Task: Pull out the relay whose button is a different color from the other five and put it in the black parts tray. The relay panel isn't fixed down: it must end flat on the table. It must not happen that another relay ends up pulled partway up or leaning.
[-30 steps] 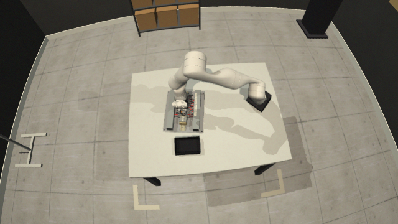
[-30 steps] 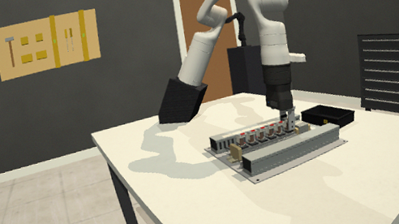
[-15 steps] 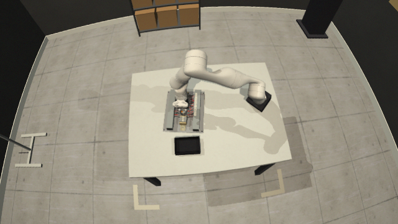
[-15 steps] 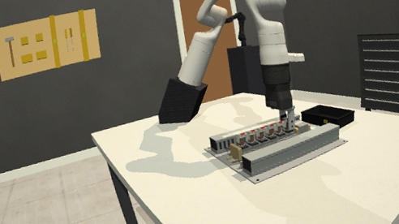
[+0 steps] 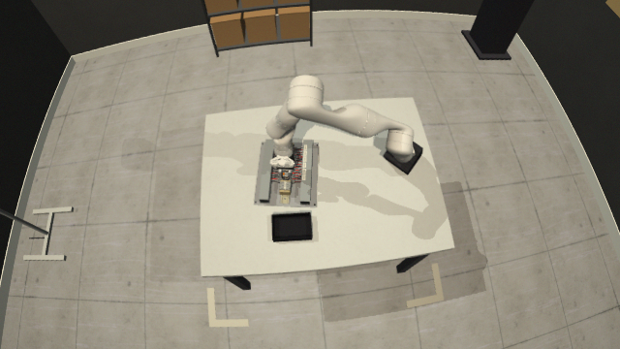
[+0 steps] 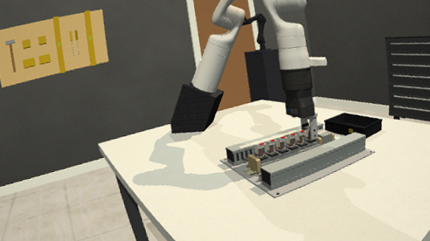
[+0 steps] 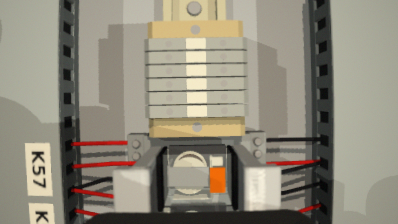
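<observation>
My hand is 10 mm above the clear relay. Round my hand: black parts tray (220 mm to the left, 40 mm below, 10 mm ahead); then relay panel (40 mm to the right, 40 mm below, 10 mm behind).
</observation>
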